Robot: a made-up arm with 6 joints.
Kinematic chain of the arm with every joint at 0, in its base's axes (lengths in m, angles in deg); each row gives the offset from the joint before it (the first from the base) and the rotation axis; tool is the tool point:
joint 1: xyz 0 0 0.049 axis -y
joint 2: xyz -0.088 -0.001 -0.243 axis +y
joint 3: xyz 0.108 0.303 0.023 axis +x
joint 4: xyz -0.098 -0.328 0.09 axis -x
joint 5: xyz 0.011 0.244 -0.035 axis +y
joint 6: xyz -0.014 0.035 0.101 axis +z
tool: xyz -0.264 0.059 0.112
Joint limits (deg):
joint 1: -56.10..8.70
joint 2: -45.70..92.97
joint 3: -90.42..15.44
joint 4: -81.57..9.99
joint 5: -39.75..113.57
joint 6: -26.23..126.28
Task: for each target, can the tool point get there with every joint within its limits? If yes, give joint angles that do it. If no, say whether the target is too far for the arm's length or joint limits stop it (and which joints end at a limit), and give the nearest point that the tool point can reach.
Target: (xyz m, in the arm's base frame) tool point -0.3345 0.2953 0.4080
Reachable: yes | joints -34.86 -10.79 -36.13 -54.30 -22.51 22.23
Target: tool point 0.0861 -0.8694 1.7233
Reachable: no: too far | nearest point -0.1092 -0.1347 0.6458 | short by 1.319 m
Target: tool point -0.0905 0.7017 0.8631
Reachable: no: joint limits stop it (at a limit: joint 1, joint 2, joint 4, joint 6) | nearest point -0.1123 0.6297 0.7082 | short by 0.172 m
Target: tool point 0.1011 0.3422 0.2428
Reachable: yes | joints -51.04 -26.42 -63.01 -3.29 73.08 85.96
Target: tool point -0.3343 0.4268 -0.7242
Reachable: no: joint limits stop it (at a limit: joint 1, joint 2, joint 5) | nearest point -0.2426 0.4268 -0.6692 | short by 0.107 m
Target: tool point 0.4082 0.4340 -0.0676
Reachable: yes | joints -15.25 41.75 -69.08 -51.62 87.49 51.20
